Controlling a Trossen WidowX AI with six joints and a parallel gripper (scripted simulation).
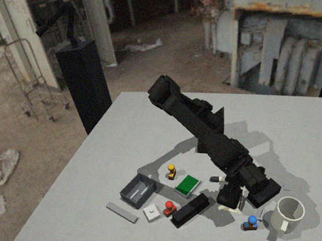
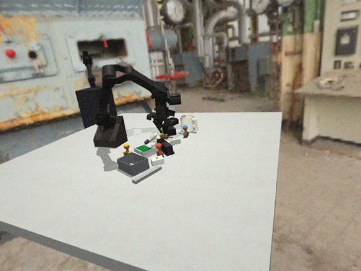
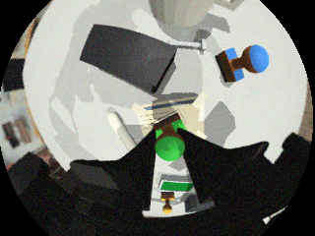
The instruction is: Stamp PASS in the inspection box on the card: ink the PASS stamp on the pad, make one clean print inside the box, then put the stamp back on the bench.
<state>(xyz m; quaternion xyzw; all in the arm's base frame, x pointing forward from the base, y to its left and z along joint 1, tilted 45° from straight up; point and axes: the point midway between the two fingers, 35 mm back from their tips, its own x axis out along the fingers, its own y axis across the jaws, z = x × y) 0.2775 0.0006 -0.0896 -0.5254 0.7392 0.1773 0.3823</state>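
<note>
Now: gripper tip 10 mm above the green-knobbed stamp. Round my gripper tip: cream card (30 mm below, 10 mm to the right, 10 mm ahead); black box (100 mm to the left, 10 mm below, 10 mm behind); white marker (70 mm behind, 40 mm to the right, 20 mm below).
</note>
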